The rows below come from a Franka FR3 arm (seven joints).
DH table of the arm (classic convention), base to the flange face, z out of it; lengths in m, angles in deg. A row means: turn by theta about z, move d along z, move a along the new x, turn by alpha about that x. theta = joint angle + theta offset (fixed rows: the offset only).
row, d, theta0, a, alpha
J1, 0.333, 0, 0, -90
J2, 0, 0, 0, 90
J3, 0.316, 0, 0.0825, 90
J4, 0, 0, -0.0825, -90
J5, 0.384, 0, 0, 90
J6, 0, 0, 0.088, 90
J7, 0.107, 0, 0, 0
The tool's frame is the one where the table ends.
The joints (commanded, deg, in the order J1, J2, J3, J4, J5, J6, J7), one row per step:
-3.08 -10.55 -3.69 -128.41 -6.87 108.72 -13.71
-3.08 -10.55 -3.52 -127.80 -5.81 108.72 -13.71
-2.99 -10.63 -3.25 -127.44 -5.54 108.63 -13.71
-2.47 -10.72 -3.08 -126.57 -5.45 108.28 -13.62
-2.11 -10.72 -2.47 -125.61 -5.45 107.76 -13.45
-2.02 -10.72 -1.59 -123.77 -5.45 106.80 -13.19
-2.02 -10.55 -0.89 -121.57 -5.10 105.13 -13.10
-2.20 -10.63 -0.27 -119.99 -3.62 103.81 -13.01
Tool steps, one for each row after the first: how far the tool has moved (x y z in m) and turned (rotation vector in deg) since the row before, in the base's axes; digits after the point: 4 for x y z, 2 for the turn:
0.0026 0.0024 0.0047 0.83 -0.71 -0.33
0.0014 0.0032 0.0034 0.15 -0.37 0.22
0.0030 0.0055 0.0072 -0.04 -0.62 0.52
0.0032 0.0078 0.0070 -0.20 -0.45 0.74
0.0051 0.0078 0.0136 -0.29 -0.89 0.61
0.0045 0.0060 0.0141 0.10 -0.38 0.32
0.0021 0.0058 0.0116 1.21 -0.41 -0.27

